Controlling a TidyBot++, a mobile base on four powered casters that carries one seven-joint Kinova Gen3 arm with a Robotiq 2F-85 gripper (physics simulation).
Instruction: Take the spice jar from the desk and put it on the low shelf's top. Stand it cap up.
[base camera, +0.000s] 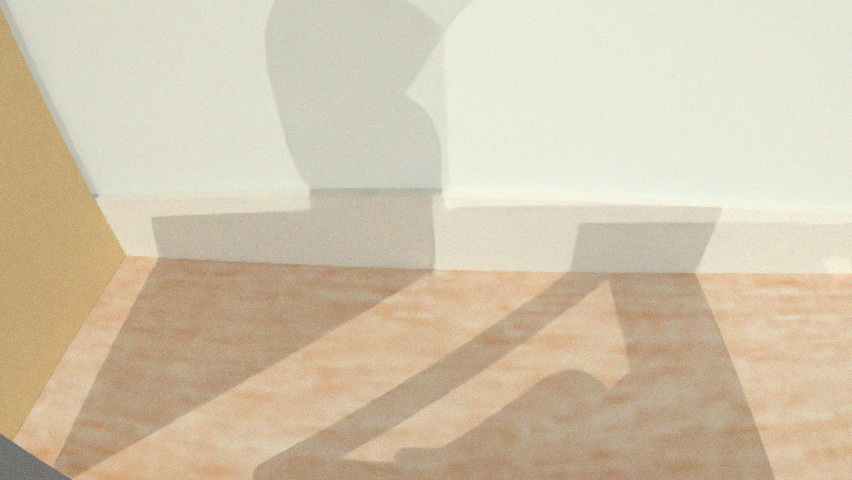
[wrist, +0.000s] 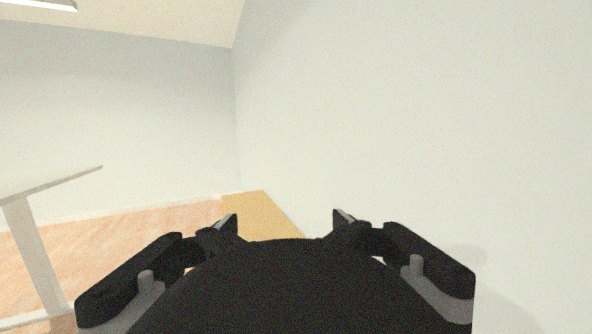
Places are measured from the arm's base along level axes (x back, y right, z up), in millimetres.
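Pixels of known places: gripper, between the fingertips: (wrist: 285, 221).
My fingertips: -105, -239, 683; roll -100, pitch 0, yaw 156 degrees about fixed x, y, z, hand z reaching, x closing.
Note:
Behind a point stands the place of what it marks, as x, y, z.
My gripper (wrist: 285, 221) {-105, -239, 683} is open, with nothing between its fingers. It is raised above the low shelf, whose tan wooden top (wrist: 257, 207) {-353, -1275, 213} shows in part beyond and between the fingertips, along the wall. The shelf's tan side (base camera: 41, 196) {-393, -427, -253} stands at the left edge of the base view. A pale desk (wrist: 52, 187) with a slanting leg (wrist: 35, 250) {956, -1563, 91} shows in part at the left of the wrist view. The spice jar does not show in either view now; the gripper's dark body hides the near part of the shelf's top.
A white wall (base camera: 626, 107) {-445, 130, -219} (wrist: 425, 125) {-463, -302, 773} runs close along the shelf, with a pale baseboard (base camera: 506, 238) {-436, 35, -354} at its foot. Arm-shaped shadows fall on the wall and the wooden floor (base camera: 357, 357) {-332, -96, -397} (wrist: 130, 235) {838, -2523, -396}. A dark grey edge (base camera: 23, 462) shows at the base view's bottom left.

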